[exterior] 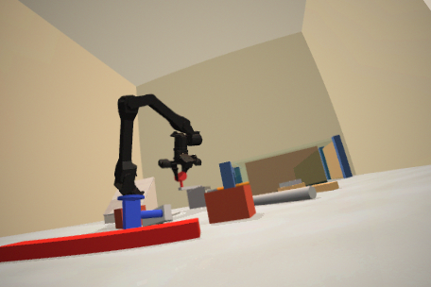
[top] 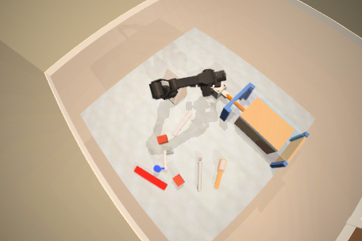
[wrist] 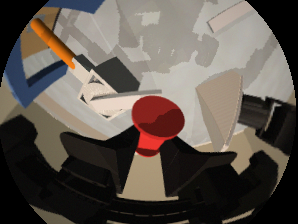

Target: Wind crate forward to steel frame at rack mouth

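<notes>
Now: the winch handle 30 mm ahead of my gripper tip, 30 mm to the left of it and 30 mm below it. Round my gripper tip: grey winch (30 mm ahead, 70 mm to the left, 100 mm below); then red knob (10 mm ahead, 10 mm to the right); then blue frame post (210 mm ahead, 100 mm to the left, 30 mm below).
</notes>
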